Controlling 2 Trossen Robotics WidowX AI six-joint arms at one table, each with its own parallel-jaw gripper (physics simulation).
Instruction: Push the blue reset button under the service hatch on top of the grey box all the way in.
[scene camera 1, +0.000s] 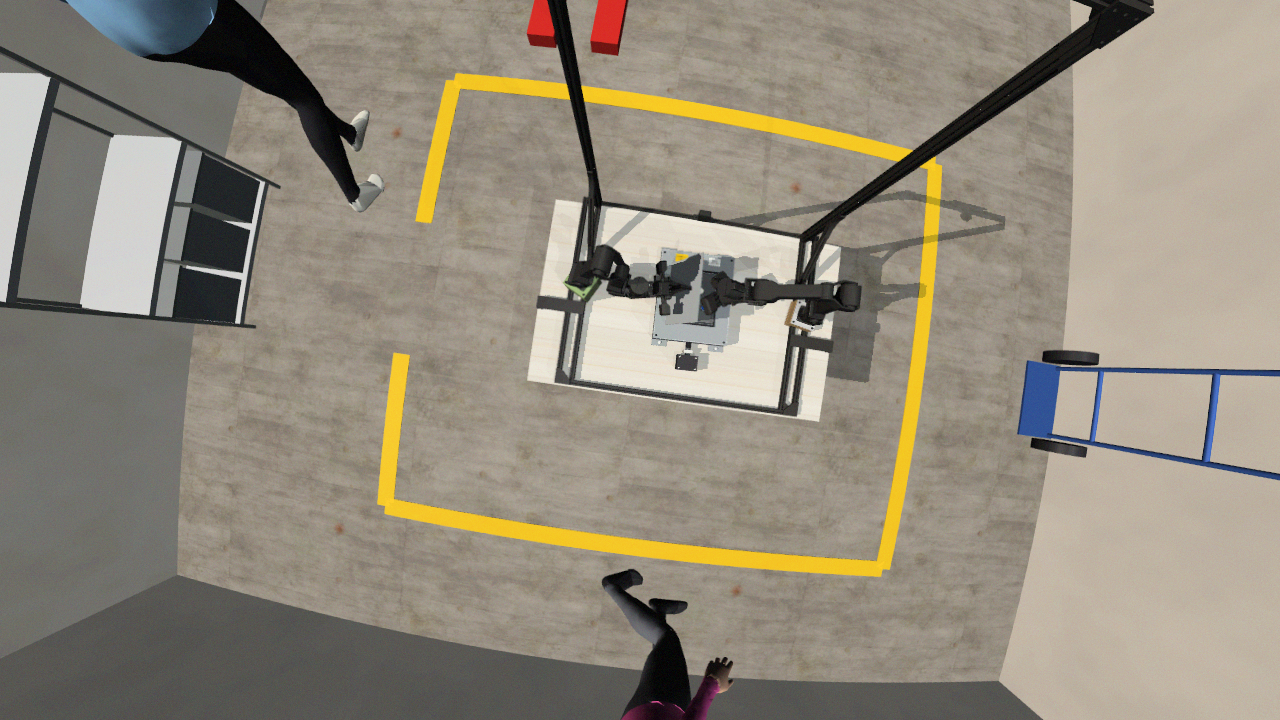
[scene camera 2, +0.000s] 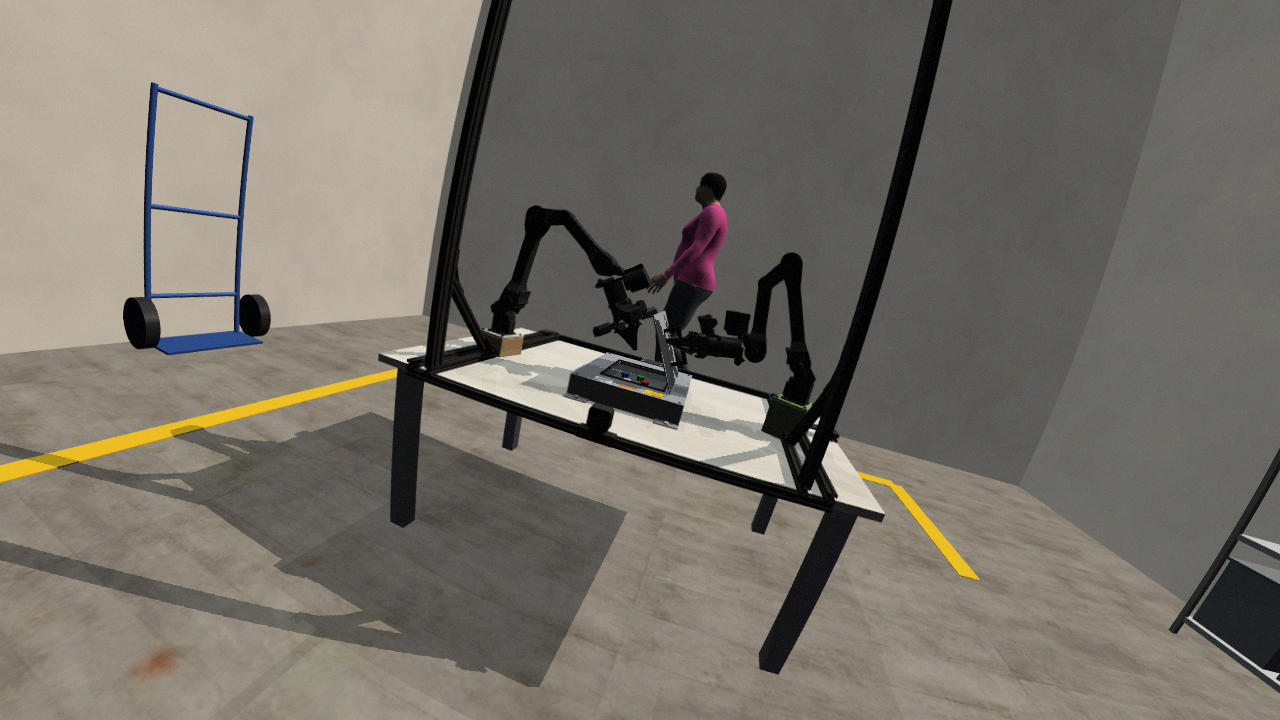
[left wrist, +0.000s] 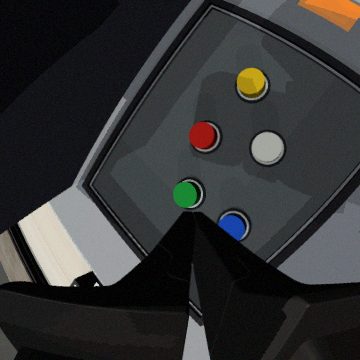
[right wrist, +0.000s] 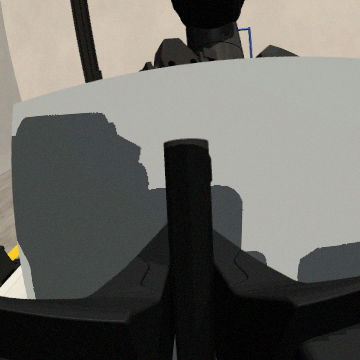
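The grey box (scene camera 1: 665, 335) (scene camera 2: 617, 392) (left wrist: 320, 260) sits on the table. Its service hatch (scene camera 1: 684, 308) (scene camera 2: 663, 351) (right wrist: 290, 150) stands raised. My right gripper (scene camera 2: 677, 342) (right wrist: 184, 228) is shut on the hatch's black handle (right wrist: 186, 170). In the recess, the blue button (scene camera 2: 625, 374) (left wrist: 231, 227) stands up from its ring; its lower edge is hidden by a finger in the left wrist view. My left gripper (scene camera 2: 634, 346) (left wrist: 190, 220) is shut and empty, tips down above the recess. In the left wrist view its tips appear between the blue and green buttons, apart from the panel.
The green (left wrist: 185, 194), red (left wrist: 202, 135), white (left wrist: 267, 147) and yellow (left wrist: 251, 81) buttons share the recess. The raised hatch stands between the two grippers. Black frame posts (scene camera 2: 465, 179) (scene camera 2: 908, 179) rise from the table. A person in pink (scene camera 2: 702, 237) stands beyond the table.
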